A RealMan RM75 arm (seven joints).
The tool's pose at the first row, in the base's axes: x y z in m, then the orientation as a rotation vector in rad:
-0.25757 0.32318 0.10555 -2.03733 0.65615 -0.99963
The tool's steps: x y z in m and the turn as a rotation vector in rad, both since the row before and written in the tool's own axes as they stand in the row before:
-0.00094 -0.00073 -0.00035 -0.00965 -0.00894 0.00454
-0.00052 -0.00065 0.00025 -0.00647 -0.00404 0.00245
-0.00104 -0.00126 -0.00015 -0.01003 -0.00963 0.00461
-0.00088 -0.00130 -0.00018 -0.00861 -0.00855 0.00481
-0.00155 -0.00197 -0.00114 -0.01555 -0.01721 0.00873
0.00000 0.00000 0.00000 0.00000 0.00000 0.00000
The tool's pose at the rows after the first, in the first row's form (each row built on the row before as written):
-0.25830 0.32413 0.10588 -2.04670 0.66181 -0.98598
-0.25831 0.32498 0.10608 -2.05254 0.66605 -0.97925
-0.25886 0.32639 0.10672 -2.06234 0.67164 -0.96465
-0.25933 0.32769 0.10748 -2.07035 0.67710 -0.95127
-0.26085 0.32946 0.10894 -2.08524 0.68604 -0.92500
-0.26085 0.32946 0.10894 -2.08524 0.68604 -0.92500

